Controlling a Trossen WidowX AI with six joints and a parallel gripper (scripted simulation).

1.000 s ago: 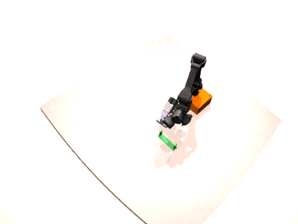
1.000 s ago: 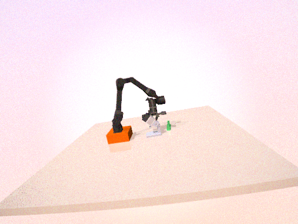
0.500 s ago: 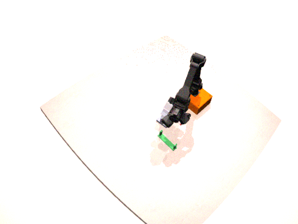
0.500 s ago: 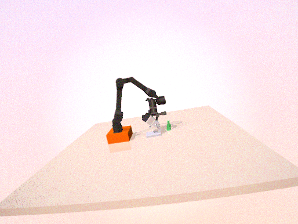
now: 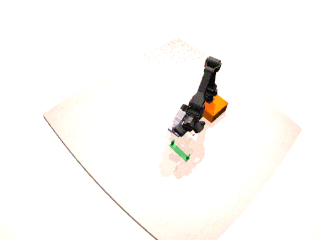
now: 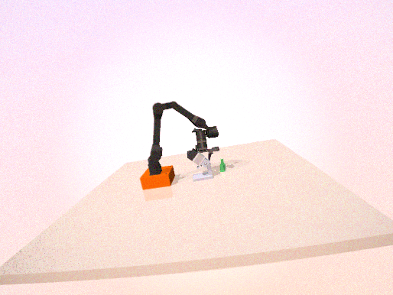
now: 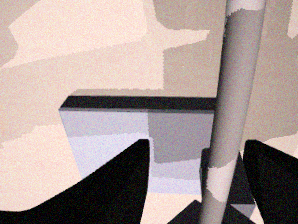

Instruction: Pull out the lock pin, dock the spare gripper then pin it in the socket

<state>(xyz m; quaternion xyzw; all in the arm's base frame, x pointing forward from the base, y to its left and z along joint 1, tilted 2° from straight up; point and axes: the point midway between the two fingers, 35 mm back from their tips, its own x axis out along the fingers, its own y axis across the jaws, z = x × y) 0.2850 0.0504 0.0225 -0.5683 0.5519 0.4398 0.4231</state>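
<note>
Right now the pale grey mount is 4 cm to the right of my gripper tip and 1 cm behind it. From my gripper tip the other things lie so: spare gripper: 6 cm above, 5 cm to the right, 3 cm behind; green cradle: 10 cm ahead, 7 cm to the left, 3 cm below.
</note>
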